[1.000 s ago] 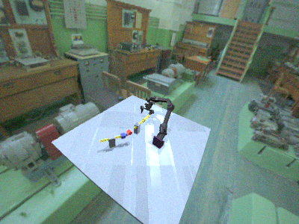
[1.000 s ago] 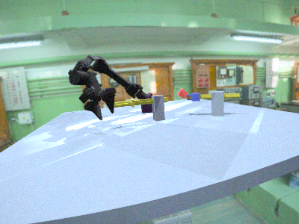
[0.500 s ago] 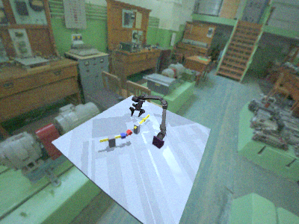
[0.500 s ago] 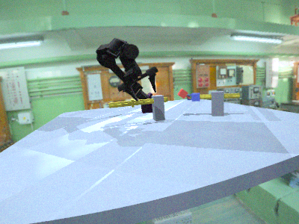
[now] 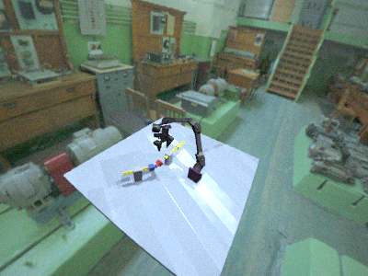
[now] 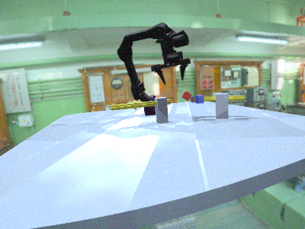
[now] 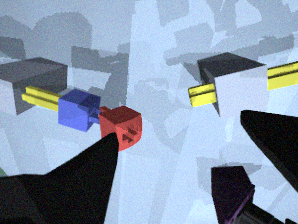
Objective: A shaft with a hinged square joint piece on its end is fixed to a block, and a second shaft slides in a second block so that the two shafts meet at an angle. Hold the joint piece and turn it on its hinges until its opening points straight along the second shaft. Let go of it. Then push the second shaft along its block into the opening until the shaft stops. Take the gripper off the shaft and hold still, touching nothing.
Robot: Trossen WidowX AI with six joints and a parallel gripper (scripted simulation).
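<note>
Right now my gripper tip is 8 cm to the right of the red joint piece, 8 cm above it and 4 cm past it.
</note>
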